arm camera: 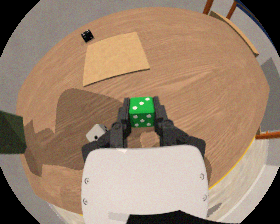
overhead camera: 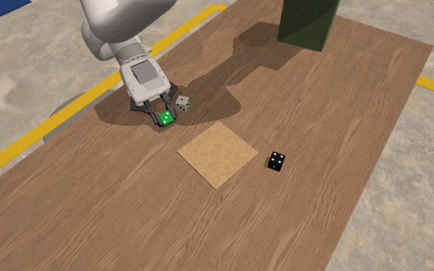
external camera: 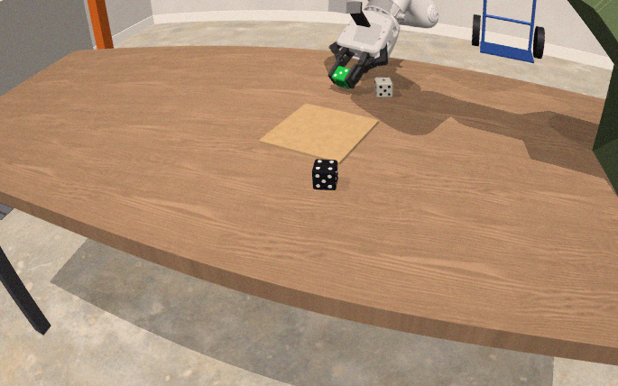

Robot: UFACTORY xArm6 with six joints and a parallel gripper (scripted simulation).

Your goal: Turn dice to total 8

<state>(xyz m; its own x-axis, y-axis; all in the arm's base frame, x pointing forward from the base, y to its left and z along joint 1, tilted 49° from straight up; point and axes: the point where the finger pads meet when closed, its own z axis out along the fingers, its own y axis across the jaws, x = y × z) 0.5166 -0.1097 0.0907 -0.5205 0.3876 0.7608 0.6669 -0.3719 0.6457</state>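
My hand is 7 cm past the white die, 1 cm to the left of it and 2 cm above it. From my hand the other things lie so: tan mat: 3 cm behind, 16 cm to the left, 3 cm below; green die: 1 cm below; black die: 10 cm behind, 28 cm to the left, 2 cm below.
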